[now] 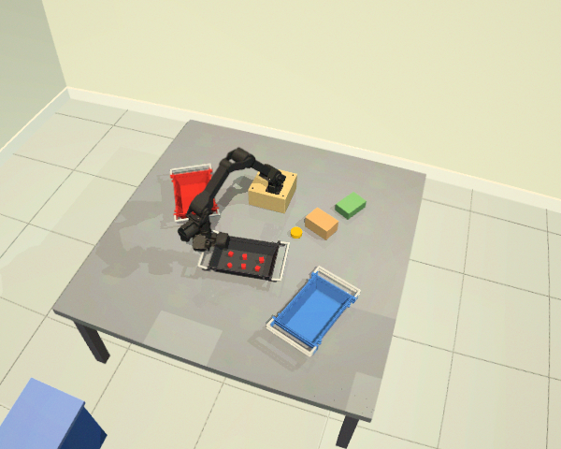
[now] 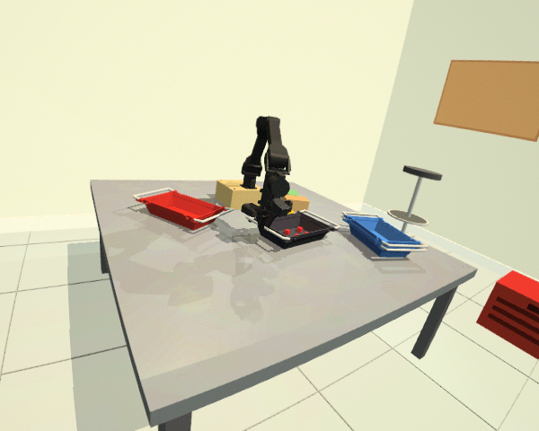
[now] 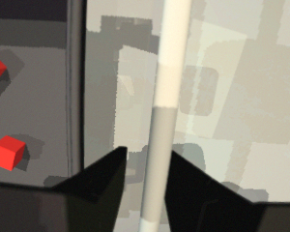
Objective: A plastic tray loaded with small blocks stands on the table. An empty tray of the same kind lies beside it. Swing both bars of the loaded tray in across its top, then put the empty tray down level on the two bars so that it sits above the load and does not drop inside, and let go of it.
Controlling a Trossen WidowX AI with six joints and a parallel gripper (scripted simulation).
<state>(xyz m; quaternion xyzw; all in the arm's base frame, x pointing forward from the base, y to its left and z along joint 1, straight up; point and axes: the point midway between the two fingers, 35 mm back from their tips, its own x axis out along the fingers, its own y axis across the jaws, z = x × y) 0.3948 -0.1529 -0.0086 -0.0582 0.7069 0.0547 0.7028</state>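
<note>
Now: the red tray 28 cm behind my gripper tip, 20 cm to the right of it and 1 cm below it. From my gripper tip the other things lie so: orange block (40 cm to the left, 32 cm behind, 2 cm below); green block (49 cm to the left, 48 cm behind, 3 cm below); yellow disc (31 cm to the left, 25 cm behind, 4 cm below).
</note>
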